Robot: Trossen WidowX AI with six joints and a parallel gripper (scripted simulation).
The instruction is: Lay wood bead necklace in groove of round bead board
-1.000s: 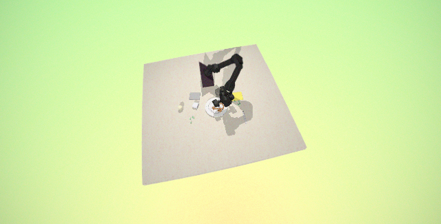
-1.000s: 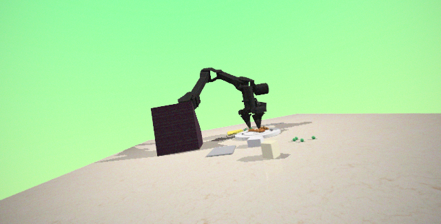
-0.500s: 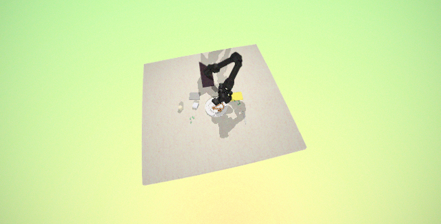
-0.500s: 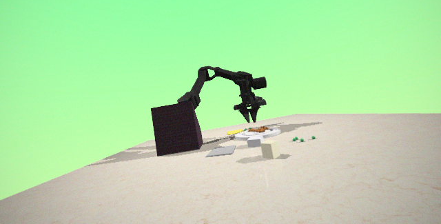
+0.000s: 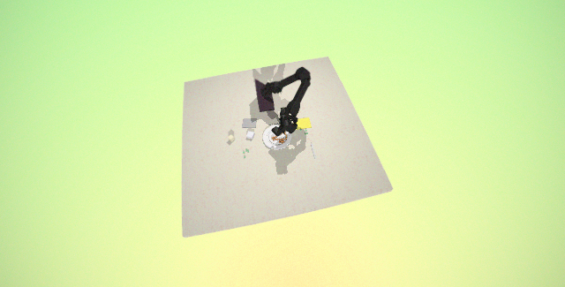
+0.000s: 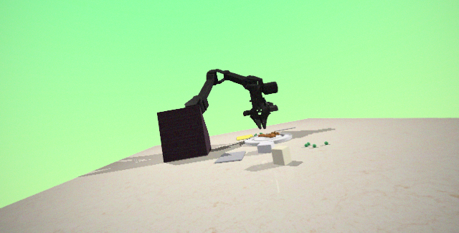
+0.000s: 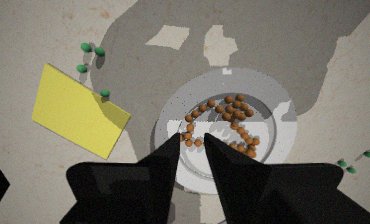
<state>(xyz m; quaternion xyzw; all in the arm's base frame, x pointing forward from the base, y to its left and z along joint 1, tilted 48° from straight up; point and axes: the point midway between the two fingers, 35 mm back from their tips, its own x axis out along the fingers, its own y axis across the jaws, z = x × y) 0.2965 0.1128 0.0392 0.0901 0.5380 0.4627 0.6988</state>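
The round white bead board lies 60 mm to the right of my gripper tip and 30 mm below it. From my gripper tip the other things lie so: thin white strip 160 mm to the left, 150 mm ahead, 40 mm below; yellow card 130 mm to the left, 80 mm behind, 40 mm below; grey flat plate 240 mm to the right, 150 mm behind, 40 mm below.
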